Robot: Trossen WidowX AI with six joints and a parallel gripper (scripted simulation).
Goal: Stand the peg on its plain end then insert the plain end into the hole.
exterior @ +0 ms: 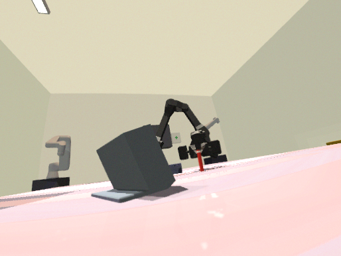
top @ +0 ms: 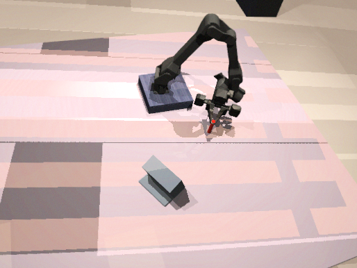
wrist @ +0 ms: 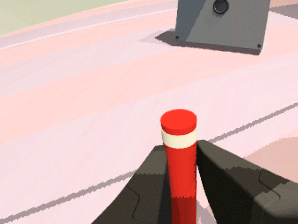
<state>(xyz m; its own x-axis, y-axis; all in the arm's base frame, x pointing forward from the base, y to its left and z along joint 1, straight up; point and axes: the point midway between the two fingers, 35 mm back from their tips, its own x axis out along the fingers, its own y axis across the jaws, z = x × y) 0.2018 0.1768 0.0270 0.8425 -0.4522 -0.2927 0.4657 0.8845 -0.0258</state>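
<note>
My gripper tip is 10 mm above the red peg. From my gripper tip the other things lie so: thin flat foot (210 mm ahead, 260 mm to the right, 60 mm below); sloped panel (200 mm ahead, 240 mm to the right, 10 mm below).
</note>
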